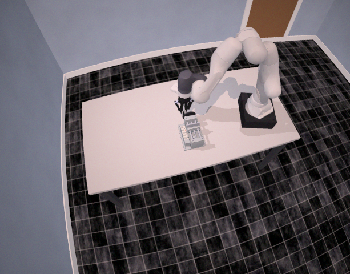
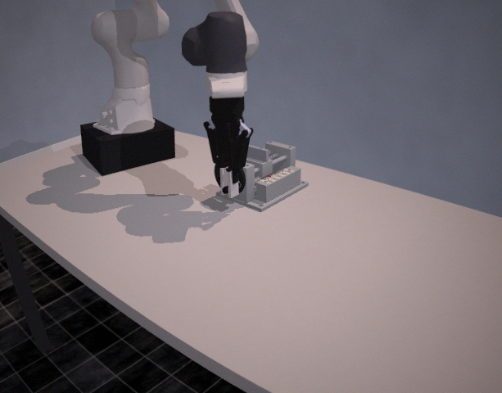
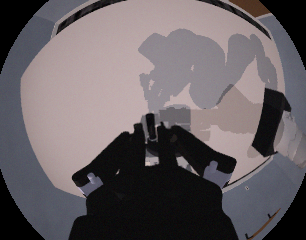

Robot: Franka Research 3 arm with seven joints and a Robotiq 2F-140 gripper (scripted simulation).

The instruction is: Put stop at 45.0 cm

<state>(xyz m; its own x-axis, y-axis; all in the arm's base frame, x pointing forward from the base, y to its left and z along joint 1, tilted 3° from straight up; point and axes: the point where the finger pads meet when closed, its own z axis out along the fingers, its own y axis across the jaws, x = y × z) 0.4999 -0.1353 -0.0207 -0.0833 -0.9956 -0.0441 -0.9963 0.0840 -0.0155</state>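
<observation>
Now: the black handwheel 1 cm behind my hand, 2 cm to the left of it and 1 cm below it. From my hand the other things lie so: grey stop fixture: 1 cm behind, 13 cm to the left, 1 cm above.
</observation>
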